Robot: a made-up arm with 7 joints. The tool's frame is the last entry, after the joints. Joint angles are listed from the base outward. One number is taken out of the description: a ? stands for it. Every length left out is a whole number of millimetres.
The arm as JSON. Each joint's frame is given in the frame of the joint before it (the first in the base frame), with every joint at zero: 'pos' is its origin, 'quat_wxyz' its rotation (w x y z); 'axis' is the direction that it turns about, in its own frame. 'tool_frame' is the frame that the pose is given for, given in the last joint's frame.
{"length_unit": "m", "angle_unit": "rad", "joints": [
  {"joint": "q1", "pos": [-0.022, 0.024, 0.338], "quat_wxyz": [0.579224, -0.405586, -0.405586, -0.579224], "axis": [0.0, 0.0, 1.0]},
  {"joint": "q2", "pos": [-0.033, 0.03, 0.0], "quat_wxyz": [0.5, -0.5, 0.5, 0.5], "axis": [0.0, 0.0, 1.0]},
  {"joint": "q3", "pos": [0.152, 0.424, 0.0], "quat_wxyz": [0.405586, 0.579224, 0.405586, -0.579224], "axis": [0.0, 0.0, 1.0]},
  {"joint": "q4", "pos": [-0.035, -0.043, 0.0], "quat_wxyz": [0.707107, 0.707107, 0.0, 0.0], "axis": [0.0, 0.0, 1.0]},
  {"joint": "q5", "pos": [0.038, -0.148, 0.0], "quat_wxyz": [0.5, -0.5, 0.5, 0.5], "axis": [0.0, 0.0, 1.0]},
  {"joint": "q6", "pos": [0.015, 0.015, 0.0], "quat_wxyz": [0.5, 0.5, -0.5, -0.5], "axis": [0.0, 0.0, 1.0]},
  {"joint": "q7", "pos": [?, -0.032, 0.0], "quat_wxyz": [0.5, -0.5, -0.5, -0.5], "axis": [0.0, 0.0, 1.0]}
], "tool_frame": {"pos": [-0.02, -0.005, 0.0], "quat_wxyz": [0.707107, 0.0, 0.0, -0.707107]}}
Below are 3 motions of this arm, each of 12 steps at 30 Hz.
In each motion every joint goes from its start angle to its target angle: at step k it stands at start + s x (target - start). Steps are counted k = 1, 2, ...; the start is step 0. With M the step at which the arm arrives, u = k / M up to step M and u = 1 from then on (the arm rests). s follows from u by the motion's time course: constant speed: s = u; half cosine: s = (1 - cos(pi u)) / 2; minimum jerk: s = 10 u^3 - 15 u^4 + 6 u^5.
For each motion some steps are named. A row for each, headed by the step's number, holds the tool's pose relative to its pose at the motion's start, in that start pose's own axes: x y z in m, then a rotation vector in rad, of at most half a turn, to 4 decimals.
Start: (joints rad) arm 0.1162 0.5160 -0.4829 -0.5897 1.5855 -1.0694 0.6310
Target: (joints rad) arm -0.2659 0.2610 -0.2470 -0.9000 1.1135 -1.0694 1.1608
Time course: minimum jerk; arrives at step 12
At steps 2, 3, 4, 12:
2: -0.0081 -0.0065 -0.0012 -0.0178 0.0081 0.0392
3: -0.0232 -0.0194 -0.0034 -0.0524 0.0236 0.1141
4: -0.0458 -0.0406 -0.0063 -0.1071 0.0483 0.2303
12: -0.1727 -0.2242 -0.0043 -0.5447 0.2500 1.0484

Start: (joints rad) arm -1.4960 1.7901 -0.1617 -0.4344 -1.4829 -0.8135 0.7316
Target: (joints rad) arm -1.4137 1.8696 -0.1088 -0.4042 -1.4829 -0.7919 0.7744
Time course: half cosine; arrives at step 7
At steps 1, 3, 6, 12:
1: -0.0015 0.0003 0.0017 0.0000 0.0056 0.0019
3: -0.0113 0.0025 0.0138 0.0008 0.0436 0.0140
6: -0.0262 0.0079 0.0340 0.0051 0.1054 0.0317
12: -0.0274 0.0085 0.0359 0.0057 0.1108 0.0331

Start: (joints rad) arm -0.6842 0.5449 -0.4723 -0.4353 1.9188 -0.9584 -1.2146
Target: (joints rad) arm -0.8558 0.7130 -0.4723 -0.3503 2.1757 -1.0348 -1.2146
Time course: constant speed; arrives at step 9
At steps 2, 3, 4, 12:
2: 0.0228 0.0126 -0.0207 0.0691 0.0033 0.0376
3: 0.0343 0.0194 -0.0306 0.1037 0.0053 0.0576
4: 0.0459 0.0265 -0.0400 0.1383 0.0075 0.0783
12: 0.1038 0.0665 -0.0816 0.3108 0.0232 0.1930

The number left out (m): -0.025
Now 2 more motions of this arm.
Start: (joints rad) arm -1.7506 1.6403 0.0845 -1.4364 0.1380 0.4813 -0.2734
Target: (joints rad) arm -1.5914 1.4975 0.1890 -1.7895 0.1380 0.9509 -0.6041
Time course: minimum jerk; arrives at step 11
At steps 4, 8, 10, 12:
4: 0.0049 -0.0214 0.0083 -0.0525 0.0336 -0.0688
8: 0.0121 -0.0681 0.0375 -0.1882 0.1039 -0.2406
10: 0.0128 -0.0765 0.0448 -0.2168 0.1162 -0.2758
12: 0.0128 -0.0770 0.0452 -0.2184 0.1168 -0.2777

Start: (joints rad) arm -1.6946 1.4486 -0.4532 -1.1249 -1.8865 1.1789 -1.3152
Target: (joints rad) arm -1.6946 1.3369 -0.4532 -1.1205 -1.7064 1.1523 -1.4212
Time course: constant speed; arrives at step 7
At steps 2, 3, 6, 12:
2: -0.0054 0.0141 0.0120 -0.0002 -0.0672 0.0141
3: -0.0084 0.0211 0.0179 0.0008 -0.1008 0.0211
6: -0.0183 0.0419 0.0356 0.0081 -0.2013 0.0428
12: -0.0219 0.0487 0.0414 0.0119 -0.2347 0.0501

